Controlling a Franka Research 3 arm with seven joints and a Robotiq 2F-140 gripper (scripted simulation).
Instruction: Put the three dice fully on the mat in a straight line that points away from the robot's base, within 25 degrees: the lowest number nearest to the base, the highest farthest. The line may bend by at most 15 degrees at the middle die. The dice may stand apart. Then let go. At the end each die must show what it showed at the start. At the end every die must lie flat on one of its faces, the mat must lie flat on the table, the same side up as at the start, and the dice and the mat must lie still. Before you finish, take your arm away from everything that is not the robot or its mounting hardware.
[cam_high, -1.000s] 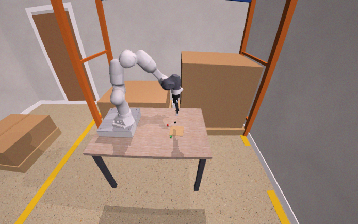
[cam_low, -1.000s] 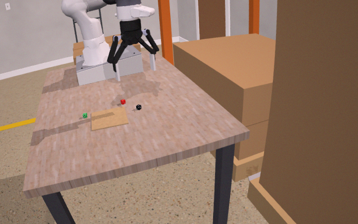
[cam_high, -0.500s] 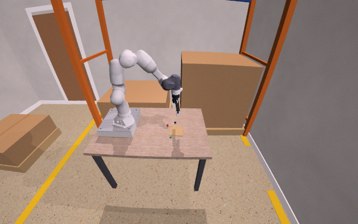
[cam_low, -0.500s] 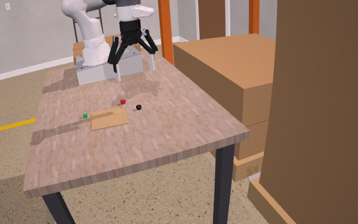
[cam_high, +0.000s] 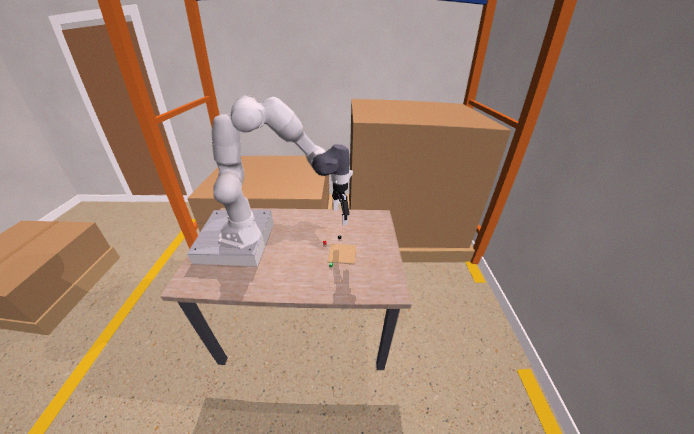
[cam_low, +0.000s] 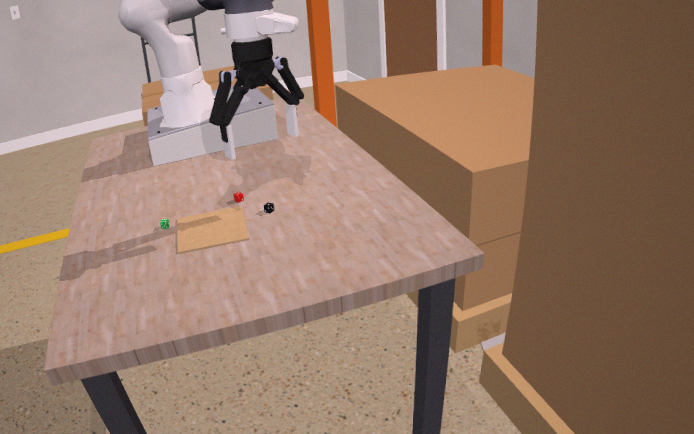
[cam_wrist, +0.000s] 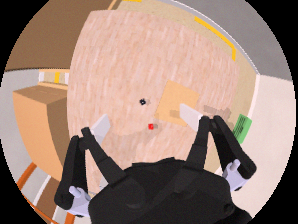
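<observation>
The black die lies 150 mm below my hand. The rest, counted from my hand: green die 10 mm behind, 230 mm to the right, 150 mm below; tan mat 30 mm ahead, 130 mm to the right, 150 mm below; red die 80 mm behind, 60 mm to the right, 150 mm below.
</observation>
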